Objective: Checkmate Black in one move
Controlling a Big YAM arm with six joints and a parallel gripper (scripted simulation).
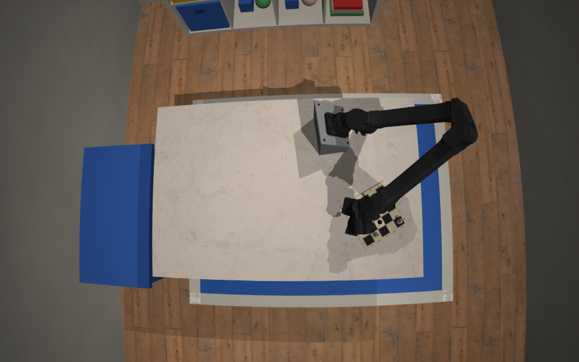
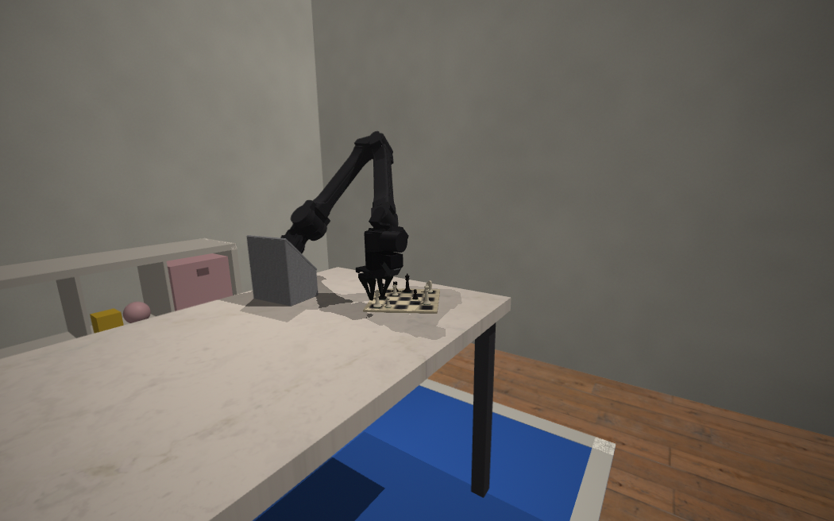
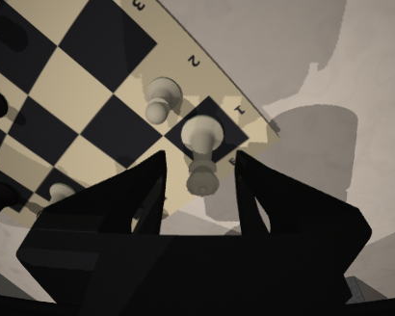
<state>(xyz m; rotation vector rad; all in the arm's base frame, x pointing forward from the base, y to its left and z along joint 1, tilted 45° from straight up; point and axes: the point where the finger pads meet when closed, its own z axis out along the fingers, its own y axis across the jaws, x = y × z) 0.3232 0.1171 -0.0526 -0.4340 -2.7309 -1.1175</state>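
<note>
Right now the white rook is 1 cm below my hand. Also, from my hand: white pawn (3 cm ahead, 1 cm to the left, 2 cm below); black pawn (7 cm ahead, 11 cm to the left, 2 cm below); small chessboard (4 cm ahead, 10 cm to the left, 3 cm below).
</note>
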